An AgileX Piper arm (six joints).
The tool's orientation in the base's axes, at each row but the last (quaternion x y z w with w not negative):
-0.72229 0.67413 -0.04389 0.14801
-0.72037 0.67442 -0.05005 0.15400
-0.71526 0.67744 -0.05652 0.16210
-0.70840 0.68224 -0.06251 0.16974
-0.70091 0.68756 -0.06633 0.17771
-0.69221 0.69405 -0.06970 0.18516
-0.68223 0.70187 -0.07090 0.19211
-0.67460 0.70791 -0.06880 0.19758
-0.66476 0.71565 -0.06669 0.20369
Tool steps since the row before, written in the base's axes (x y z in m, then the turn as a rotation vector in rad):
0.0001 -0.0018 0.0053 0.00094 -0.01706 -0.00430
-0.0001 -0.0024 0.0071 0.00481 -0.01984 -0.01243
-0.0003 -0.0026 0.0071 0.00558 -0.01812 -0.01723
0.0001 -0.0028 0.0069 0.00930 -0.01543 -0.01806
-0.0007 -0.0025 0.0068 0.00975 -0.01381 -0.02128
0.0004 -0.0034 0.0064 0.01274 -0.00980 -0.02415
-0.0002 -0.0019 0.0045 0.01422 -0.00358 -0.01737
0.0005 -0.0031 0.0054 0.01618 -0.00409 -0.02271
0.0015 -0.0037 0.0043 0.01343 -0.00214 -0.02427
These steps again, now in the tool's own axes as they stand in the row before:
0.0011 -0.0015 -0.0053 0.01750 0.00108 0.00170
0.0014 -0.0019 -0.0071 0.02168 -0.00015 0.01006
0.0016 -0.0018 -0.0072 0.02071 0.00055 0.01508
0.0018 -0.0023 -0.0069 0.01840 -0.00273 0.01746
0.0014 -0.0017 -0.0069 0.01730 -0.00204 0.02086
0.0023 -0.0027 -0.0063 0.01389 -0.00370 0.02520
0.0011 -0.0016 -0.0045 0.00660 -0.00716 0.02054
0.0020 -0.0027 -0.0053 0.00807 -0.00708 0.02606
0.0027 -0.0034 -0.0040 0.00657 -0.00375 0.02677

